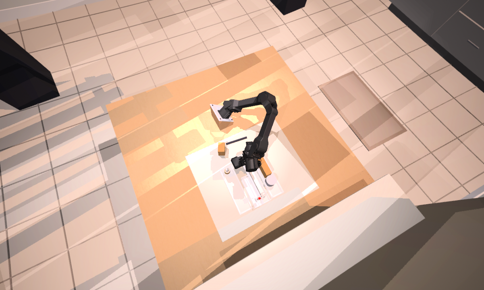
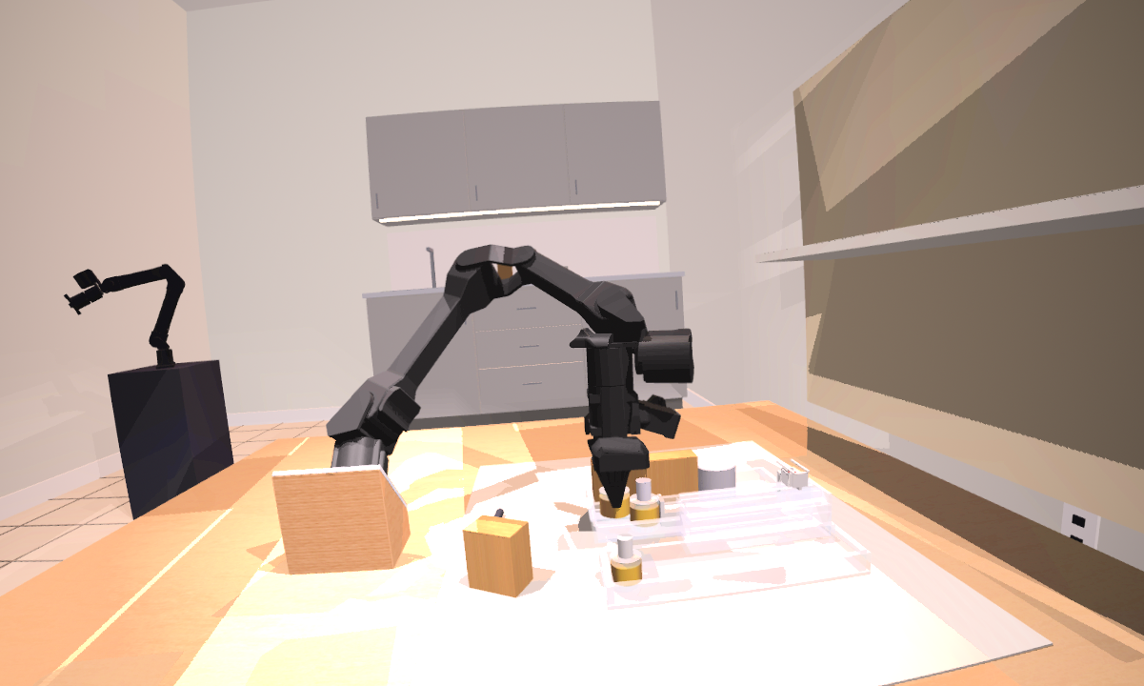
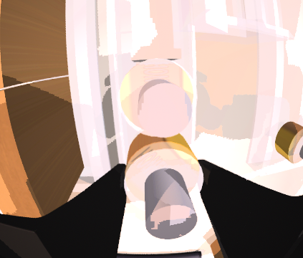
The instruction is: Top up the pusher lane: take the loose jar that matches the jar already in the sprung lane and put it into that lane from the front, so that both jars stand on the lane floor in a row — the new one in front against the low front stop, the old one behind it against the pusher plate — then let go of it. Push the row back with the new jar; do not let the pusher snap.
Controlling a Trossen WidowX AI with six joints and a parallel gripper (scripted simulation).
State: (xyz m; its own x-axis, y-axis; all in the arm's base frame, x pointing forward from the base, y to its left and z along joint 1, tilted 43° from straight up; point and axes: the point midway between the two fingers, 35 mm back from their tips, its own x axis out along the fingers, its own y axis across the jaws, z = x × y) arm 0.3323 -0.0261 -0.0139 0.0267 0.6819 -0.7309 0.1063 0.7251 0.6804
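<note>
Now: gripper tip 140 mm short of the clear lane, 40 mm to the left of it and 30 mm above it. The rest, counted from my gripper tip: dark rod (160 mm behind, 30 mm to the left, 40 mm below); then grey cylinder (170 mm ahead, 60 mm to the left, 20 mm below); then small wooden block (150 mm behind, 90 mm to the right, 10 mm below).
</note>
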